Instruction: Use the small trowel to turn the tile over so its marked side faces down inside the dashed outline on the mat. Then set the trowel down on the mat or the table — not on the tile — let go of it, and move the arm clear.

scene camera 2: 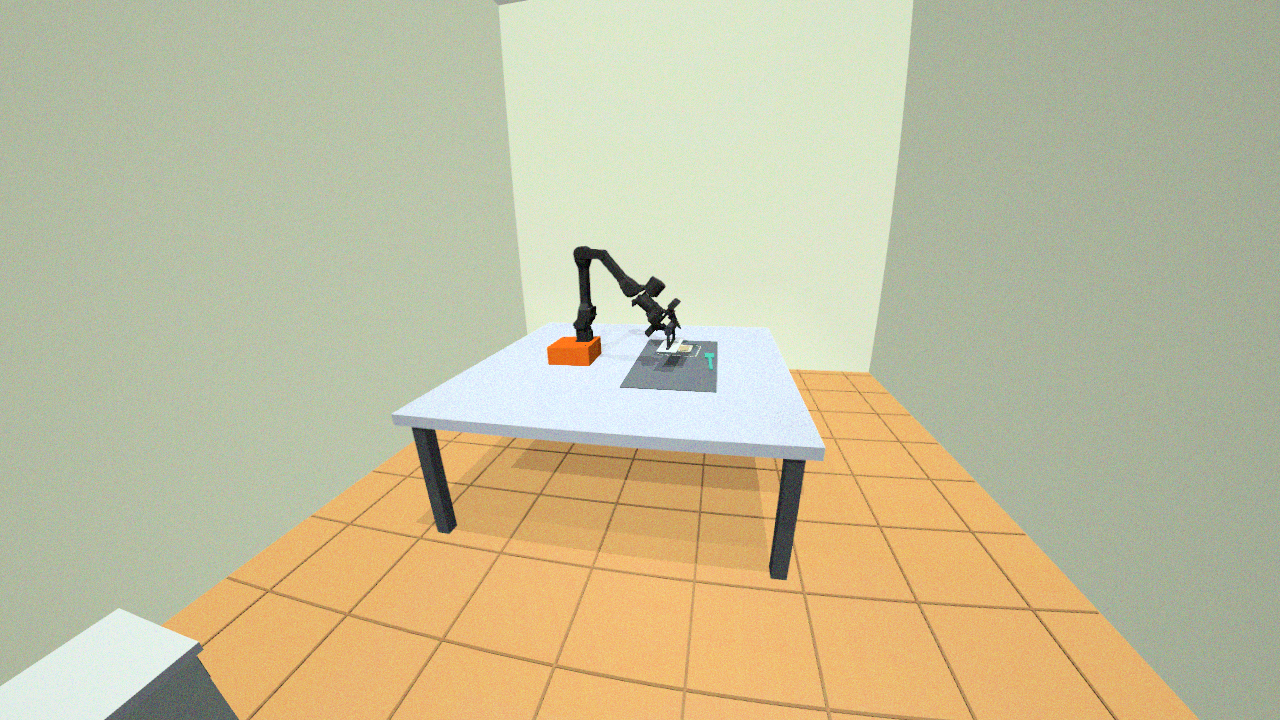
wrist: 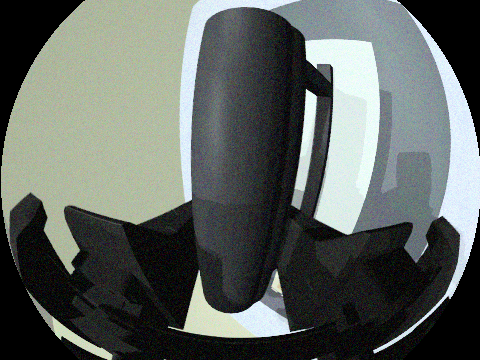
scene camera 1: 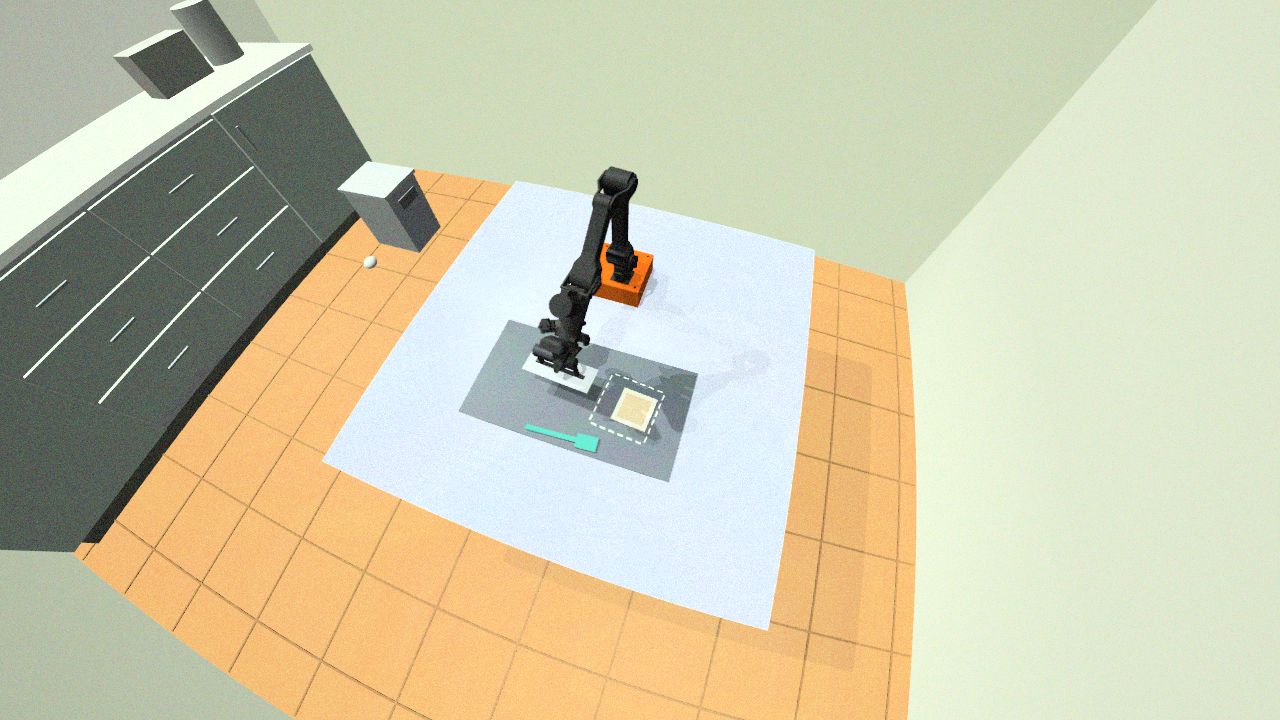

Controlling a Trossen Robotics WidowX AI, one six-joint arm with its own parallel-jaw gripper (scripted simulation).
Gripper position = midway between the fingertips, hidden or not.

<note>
In view: my gripper (scene camera 1: 558, 371), a square tile (scene camera 1: 633, 409) and a grey mat (scene camera 1: 503, 393).
My gripper shows as well in scene camera 2 (scene camera 2: 678, 331) and in the wrist view (wrist: 240, 201). The grey mat shows as well in scene camera 2 (scene camera 2: 681, 372) and in the wrist view (wrist: 409, 179).
</note>
